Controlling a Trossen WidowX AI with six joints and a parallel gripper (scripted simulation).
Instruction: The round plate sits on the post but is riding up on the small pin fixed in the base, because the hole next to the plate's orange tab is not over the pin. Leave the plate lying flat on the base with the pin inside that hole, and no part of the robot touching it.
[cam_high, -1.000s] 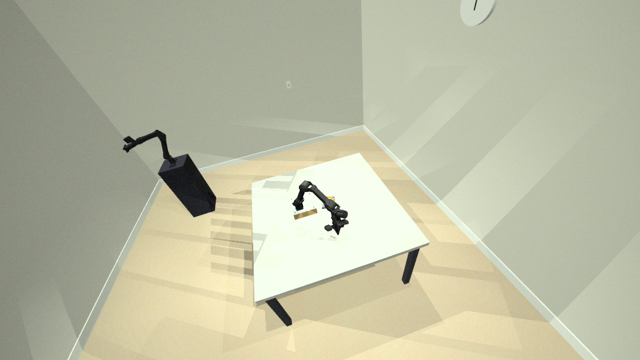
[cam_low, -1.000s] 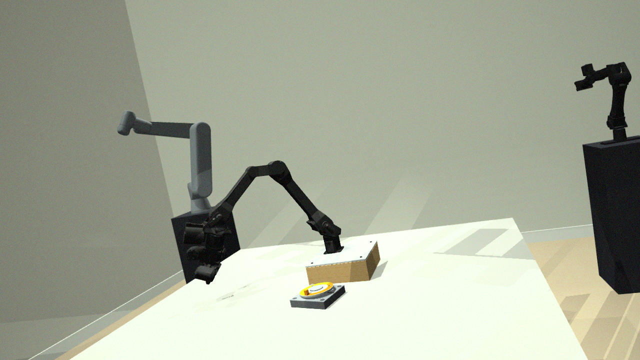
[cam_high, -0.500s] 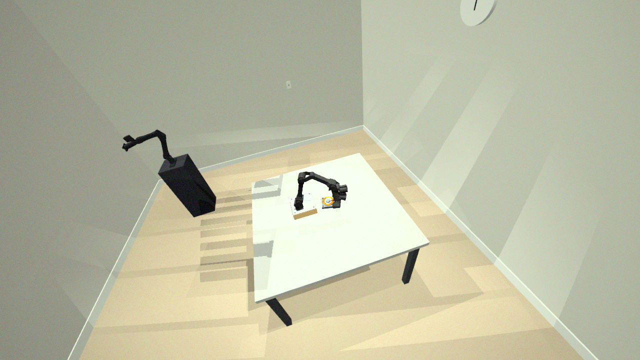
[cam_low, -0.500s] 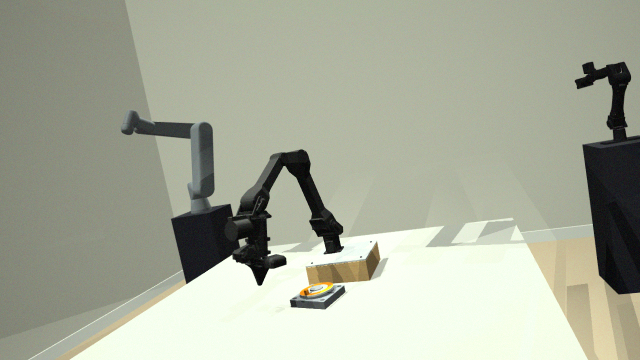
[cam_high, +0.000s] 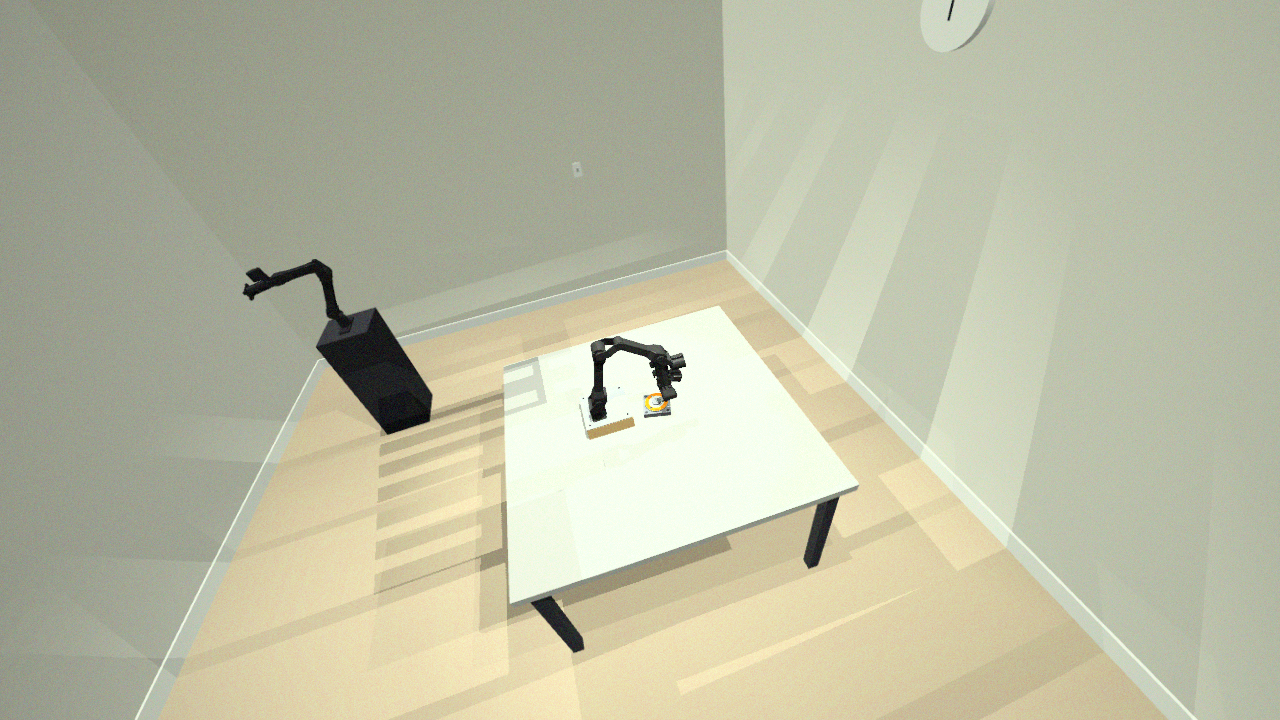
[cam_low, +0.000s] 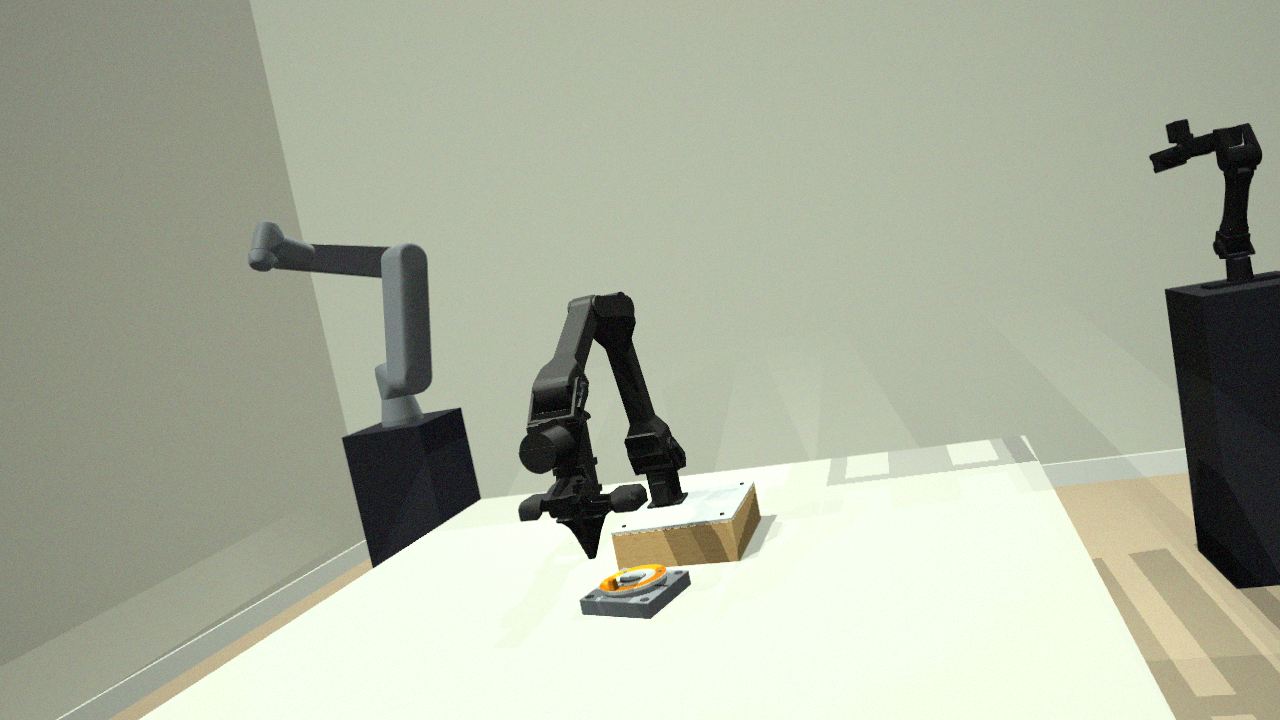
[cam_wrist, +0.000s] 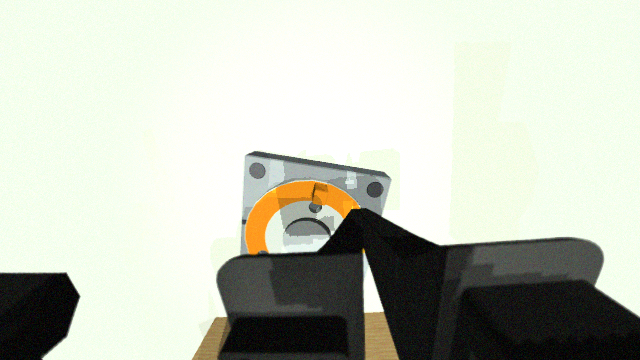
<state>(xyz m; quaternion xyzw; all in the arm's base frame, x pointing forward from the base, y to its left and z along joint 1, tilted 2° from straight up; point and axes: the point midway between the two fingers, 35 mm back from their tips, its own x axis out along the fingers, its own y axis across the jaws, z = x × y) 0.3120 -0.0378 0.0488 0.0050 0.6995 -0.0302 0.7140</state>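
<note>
Right now my gripper tip is 50 mm above the round orange plate, 30 mm to the right of it and 20 mm past it. The rest, counted from my gripper tip: grey square base (60 mm below, 40 mm to the left, 40 mm behind).
</note>
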